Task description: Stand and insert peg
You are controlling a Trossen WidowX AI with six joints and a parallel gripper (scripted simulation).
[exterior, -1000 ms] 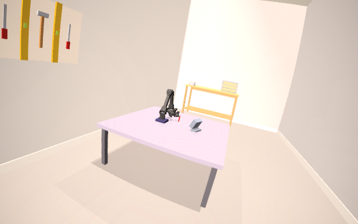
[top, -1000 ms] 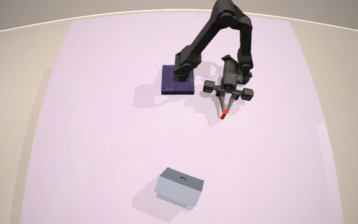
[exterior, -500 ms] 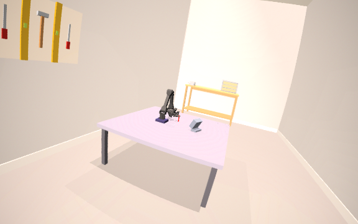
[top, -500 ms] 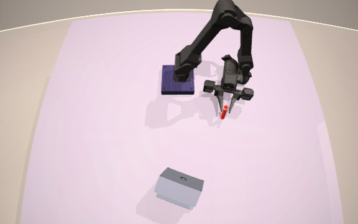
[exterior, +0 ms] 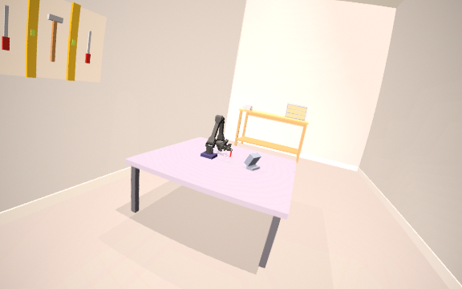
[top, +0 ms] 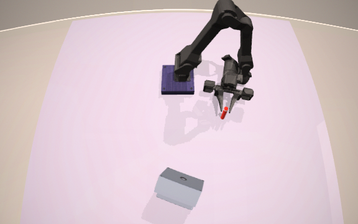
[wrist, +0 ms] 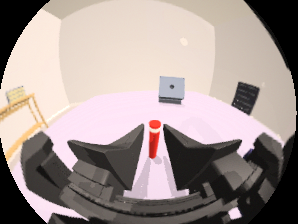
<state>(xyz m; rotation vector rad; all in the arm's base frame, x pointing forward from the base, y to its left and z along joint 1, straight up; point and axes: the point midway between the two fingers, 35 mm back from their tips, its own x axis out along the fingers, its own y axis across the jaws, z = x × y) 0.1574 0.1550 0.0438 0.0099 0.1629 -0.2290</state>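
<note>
Now: the peg 10 mm below my gripper tip and 10 mm behind it. The rest, counted from my gripper tip: grey sloped panel (260 mm ahead, 170 mm to the right, 10 mm above).
</note>
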